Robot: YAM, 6 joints.
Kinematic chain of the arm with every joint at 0, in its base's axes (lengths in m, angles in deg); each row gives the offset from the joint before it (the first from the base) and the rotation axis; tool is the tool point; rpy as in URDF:
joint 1: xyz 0 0 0.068 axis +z
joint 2: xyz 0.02 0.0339 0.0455 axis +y
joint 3: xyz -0.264 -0.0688 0 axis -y
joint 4: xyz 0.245 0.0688 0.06 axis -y
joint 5: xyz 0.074 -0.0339 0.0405 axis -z
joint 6: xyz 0.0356 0 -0.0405 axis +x
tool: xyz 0 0 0 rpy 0 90 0
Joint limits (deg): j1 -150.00..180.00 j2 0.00..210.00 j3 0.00..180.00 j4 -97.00..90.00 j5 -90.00..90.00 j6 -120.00..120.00
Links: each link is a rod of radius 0.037 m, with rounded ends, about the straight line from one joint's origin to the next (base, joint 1, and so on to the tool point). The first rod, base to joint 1, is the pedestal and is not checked.
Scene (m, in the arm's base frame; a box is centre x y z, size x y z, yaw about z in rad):
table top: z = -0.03
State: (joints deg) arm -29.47 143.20 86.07 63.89 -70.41 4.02
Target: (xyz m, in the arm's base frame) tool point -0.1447 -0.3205 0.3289
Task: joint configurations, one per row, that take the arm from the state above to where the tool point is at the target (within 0.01 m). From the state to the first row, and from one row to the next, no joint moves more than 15 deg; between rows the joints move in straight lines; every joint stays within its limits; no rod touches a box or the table.
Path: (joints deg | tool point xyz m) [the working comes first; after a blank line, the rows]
Joints at the target: -119.95 97.29 60.62 75.55 -76.42 4.02
Straight joint move there: clear.

1: -42.40 136.64 82.43 65.56 -71.27 4.02 | 0.3828 -0.3039 0.1479
2: -55.32 130.08 78.80 67.22 -72.13 4.02 | 0.2963 -0.3686 0.1852
3: -68.25 123.52 75.16 68.89 -72.99 4.02 | 0.1993 -0.4076 0.2200
4: -81.17 116.96 71.53 70.55 -73.85 4.02 | 0.0998 -0.4200 0.2520
5: -94.10 110.40 67.89 72.22 -74.71 4.02 | 0.0053 -0.4070 0.2809
6: -107.02 103.85 64.26 73.88 -75.57 4.02 | -0.0779 -0.3722 0.3066
7: -119.95 97.29 60.62 75.55 -76.42 4.02 | -0.1447 -0.3205 0.3289

